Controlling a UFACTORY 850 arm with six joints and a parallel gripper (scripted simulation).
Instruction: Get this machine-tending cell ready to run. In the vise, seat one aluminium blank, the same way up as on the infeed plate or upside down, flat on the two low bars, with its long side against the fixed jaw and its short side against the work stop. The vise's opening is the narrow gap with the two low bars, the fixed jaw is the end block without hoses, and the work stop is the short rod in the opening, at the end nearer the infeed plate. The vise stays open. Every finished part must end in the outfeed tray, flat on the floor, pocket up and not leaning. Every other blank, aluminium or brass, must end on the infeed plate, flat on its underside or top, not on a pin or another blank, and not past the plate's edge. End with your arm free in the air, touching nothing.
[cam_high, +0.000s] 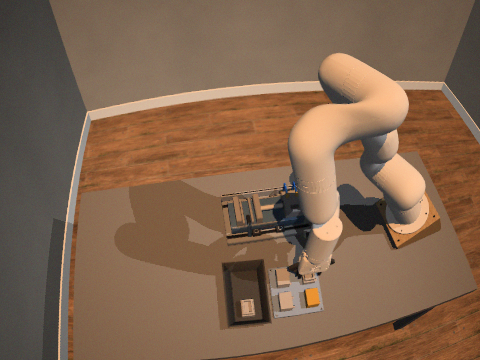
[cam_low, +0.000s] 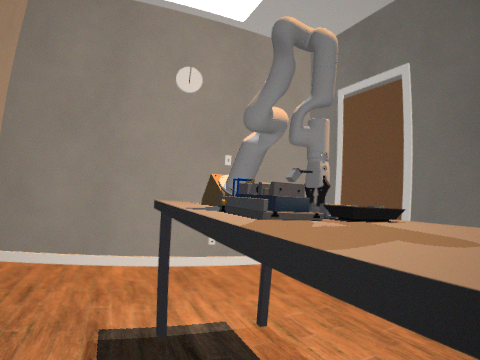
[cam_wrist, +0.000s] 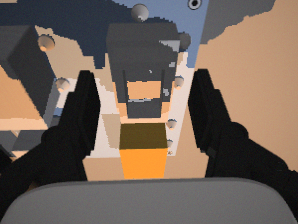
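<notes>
The brass blank lies 2 cm ahead of my hand, 9 cm to the left of it and 2 cm below it. Also, from my hand: vise 6 cm ahead, 27 cm to the right, 1 cm below.
</notes>
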